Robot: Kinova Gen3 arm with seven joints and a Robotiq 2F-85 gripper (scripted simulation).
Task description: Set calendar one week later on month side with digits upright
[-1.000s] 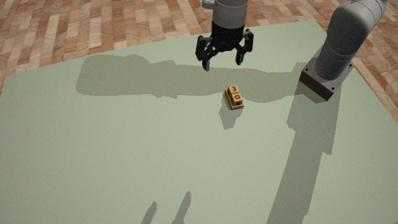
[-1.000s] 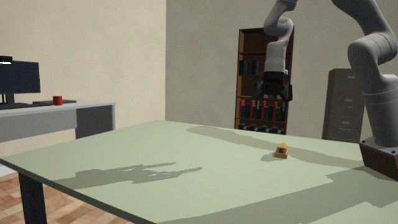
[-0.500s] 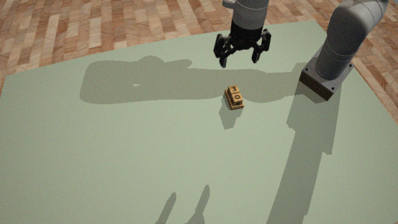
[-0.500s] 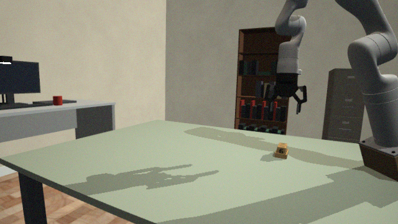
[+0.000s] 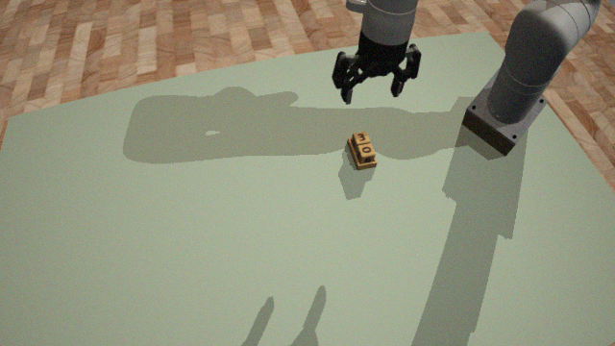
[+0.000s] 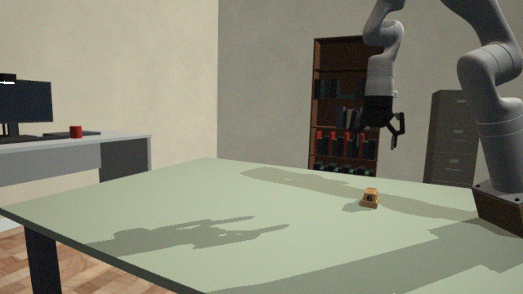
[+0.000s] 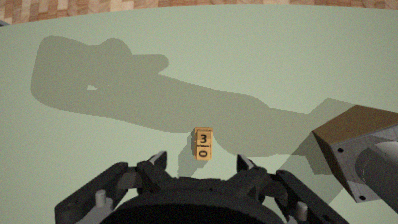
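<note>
Right now the cube is 140 mm below my hand. The rest, counted from my hand: wooden tray: 20 mm to the left, 160 mm below.
</note>
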